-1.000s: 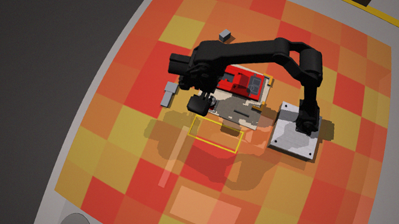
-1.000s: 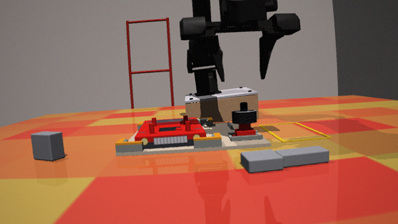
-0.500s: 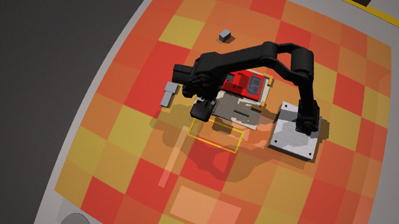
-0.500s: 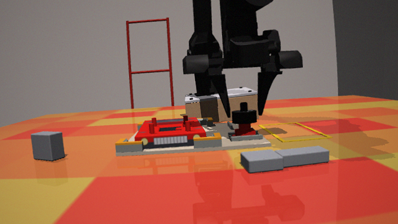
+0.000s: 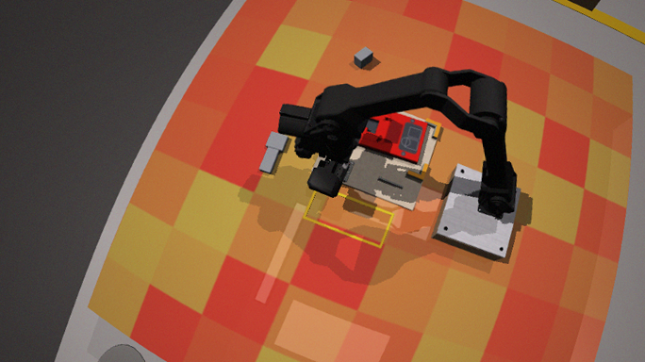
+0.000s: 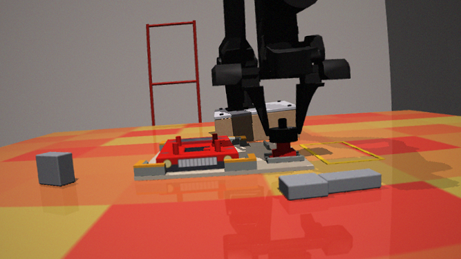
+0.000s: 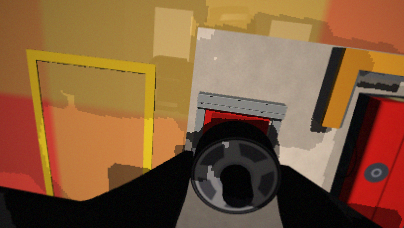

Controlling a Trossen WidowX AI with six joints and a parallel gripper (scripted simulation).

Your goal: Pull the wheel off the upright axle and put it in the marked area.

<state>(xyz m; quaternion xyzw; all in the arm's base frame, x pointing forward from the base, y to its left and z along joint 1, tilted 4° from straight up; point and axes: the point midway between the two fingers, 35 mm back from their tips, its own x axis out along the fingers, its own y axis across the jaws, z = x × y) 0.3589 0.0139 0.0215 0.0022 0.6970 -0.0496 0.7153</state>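
Right now my gripper tip is right at the grey hub. From my gripper tip the other things lie so: wheel (right at my gripper tip).
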